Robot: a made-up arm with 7 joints.
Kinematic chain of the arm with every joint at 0, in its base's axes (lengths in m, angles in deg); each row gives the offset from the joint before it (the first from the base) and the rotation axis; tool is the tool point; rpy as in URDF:
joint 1: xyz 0 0 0.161 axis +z
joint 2: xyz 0 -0.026 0.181 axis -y
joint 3: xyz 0 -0.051 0.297 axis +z
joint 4: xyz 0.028 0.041 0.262 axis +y
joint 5: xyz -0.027 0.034 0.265 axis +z
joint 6: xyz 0 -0.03 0.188 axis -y
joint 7: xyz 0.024 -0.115 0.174 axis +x
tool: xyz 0 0 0 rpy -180 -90 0
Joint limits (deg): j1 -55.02..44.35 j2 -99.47..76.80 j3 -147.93..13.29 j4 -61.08..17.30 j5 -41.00..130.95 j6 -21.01..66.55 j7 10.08..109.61
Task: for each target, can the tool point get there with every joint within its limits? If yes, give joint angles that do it. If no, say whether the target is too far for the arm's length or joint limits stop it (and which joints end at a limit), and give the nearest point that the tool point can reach.
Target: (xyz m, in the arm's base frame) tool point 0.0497 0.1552 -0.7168
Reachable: no: joint limits stop it (at a limit: joint 1, joint 2, joint 3, joint 4, joint 5, joint 6) | nearest point 0.2576 0.4857 -0.2628 | short by 0.599 m
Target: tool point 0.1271 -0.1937 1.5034
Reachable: yes | joints -8.64 -14.35 -121.27 7.76 50.24 29.88 69.80
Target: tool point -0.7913 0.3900 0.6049
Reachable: yes | joints -22.94 38.47 -19.98 -55.16 -4.49 53.49 97.37
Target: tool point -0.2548 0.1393 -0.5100
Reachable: no: joint limits stop it (at a limit: joint 2, joint 4, joint 5, joint 6) | nearest point -0.6403 0.3501 -0.0669 | short by 0.624 m
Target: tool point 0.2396 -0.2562 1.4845
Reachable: yes | joints -16.90 -19.32 -115.21 2.81 24.11 -5.60 21.41
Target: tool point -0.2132 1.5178 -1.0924
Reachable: no: too far | nearest point 0.2396 0.7163 -0.1826 | short by 1.294 m
